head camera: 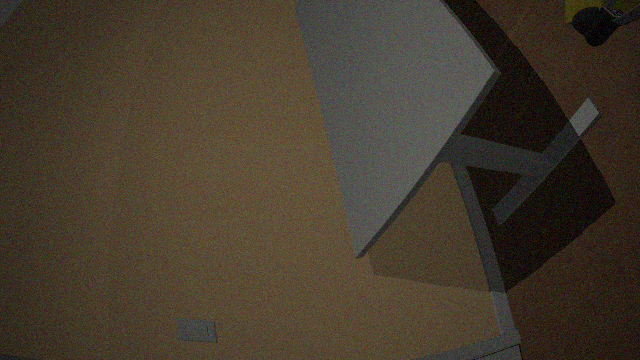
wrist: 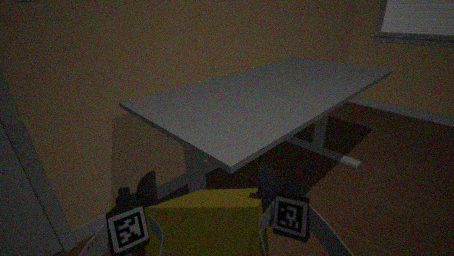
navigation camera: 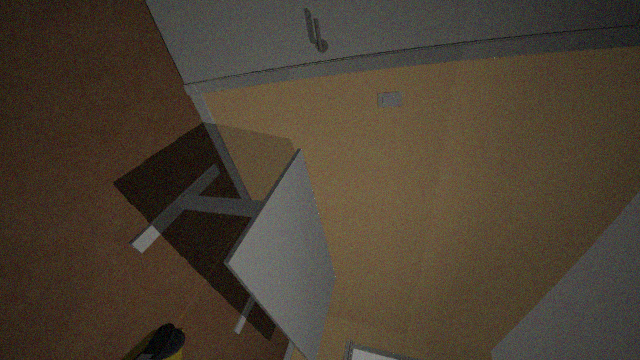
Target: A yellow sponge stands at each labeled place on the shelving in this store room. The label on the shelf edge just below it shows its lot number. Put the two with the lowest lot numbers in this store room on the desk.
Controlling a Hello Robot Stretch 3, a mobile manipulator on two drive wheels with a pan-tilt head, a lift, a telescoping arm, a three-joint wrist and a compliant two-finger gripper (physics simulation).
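Places are measured from the robot's base along level axes (x ahead, y left, z up), in metres.
Where they show: gripper, fingertip midpoint: (navigation camera: 178,357).
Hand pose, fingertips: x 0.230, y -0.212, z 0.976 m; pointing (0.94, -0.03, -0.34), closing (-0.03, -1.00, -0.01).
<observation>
After its pixels a point has its place.
A yellow sponge (head camera: 573,9) {x 0.245, y -0.207, z 0.959 m} (navigation camera: 175,355) {x 0.235, y -0.217, z 0.965 m} (wrist: 207,230) is held between the two dark fingertips of my gripper (head camera: 595,27) (navigation camera: 167,339) (wrist: 211,186) {x 0.231, y -0.212, z 0.976 m}, which is shut on it. In the wrist view the sponge shows at the bottom middle, upright between the tagged fingers. The desk (head camera: 400,100) {x 1.009, y -0.269, z 0.721 m} (navigation camera: 290,240) {x 1.092, y -0.343, z 0.720 m} (wrist: 250,110) has a flat grey-white top and stands along the wall. In the wrist view its near corner appears just beyond and above the sponge; the held sponge is apart from the desk. The shelving and its labels do not show in these views.
The tan wall (head camera: 175,175) {x 1.470, y -0.040, z 1.270 m} (navigation camera: 450,175) {x 1.422, y 0.030, z 1.558 m} carries a small switch plate (head camera: 196,330) {x 1.157, y 0.400, z 1.220 m} (navigation camera: 389,99) {x 1.156, y 0.400, z 1.219 m}. A grey door (navigation camera: 240,40) {x 0.937, y 0.694, z 0.505 m} (wrist: 22,195) stands beside the desk. A desk foot (head camera: 585,117) (navigation camera: 146,239) (wrist: 350,161) reaches out over the brown floor. A white window or blind (wrist: 420,17) is at the right.
</observation>
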